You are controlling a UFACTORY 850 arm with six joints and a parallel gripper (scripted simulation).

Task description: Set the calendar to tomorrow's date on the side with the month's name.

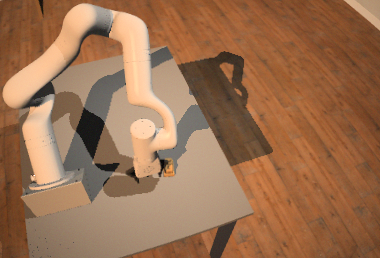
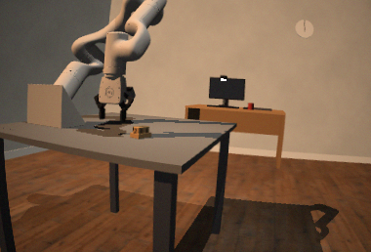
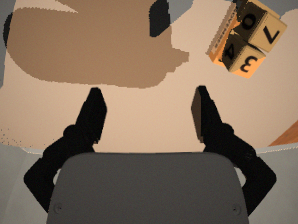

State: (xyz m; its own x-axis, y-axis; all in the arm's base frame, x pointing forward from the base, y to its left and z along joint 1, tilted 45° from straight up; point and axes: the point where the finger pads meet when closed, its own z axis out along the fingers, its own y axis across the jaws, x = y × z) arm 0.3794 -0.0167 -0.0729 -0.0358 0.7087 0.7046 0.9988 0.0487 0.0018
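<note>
The orange cube lies 10 cm ahead of my hand, 3 cm to the left of it and 4 cm below it. The rest, counted from my hand: calendar cube: 10 cm ahead, 6 cm to the left, 4 cm below; orange tray: 10 cm ahead, 5 cm to the left, 6 cm below.
</note>
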